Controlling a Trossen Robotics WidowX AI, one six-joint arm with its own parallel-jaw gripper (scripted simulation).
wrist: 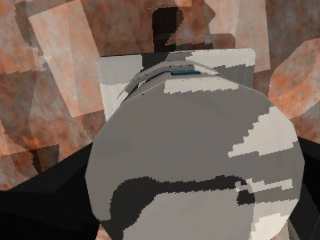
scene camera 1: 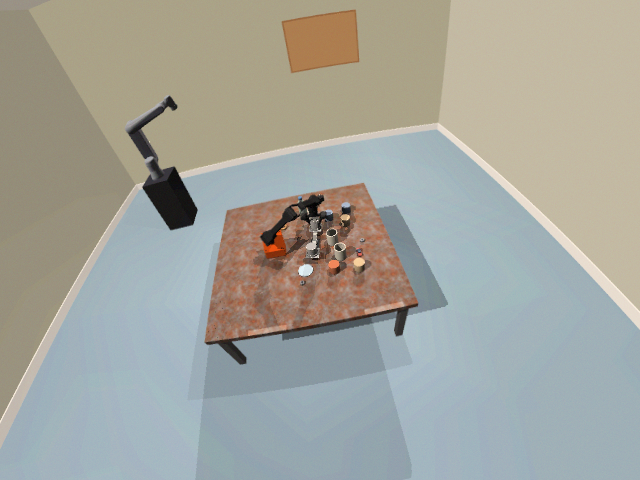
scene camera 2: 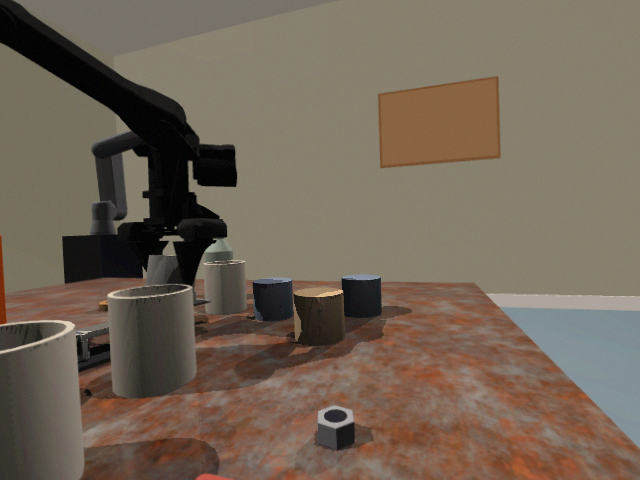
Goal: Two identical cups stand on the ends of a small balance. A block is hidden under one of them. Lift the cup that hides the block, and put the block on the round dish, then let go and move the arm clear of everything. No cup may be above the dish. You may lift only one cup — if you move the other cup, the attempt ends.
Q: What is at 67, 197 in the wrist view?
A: My gripper.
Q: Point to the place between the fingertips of my gripper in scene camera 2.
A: At 172, 285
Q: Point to a hex nut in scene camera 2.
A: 336, 427
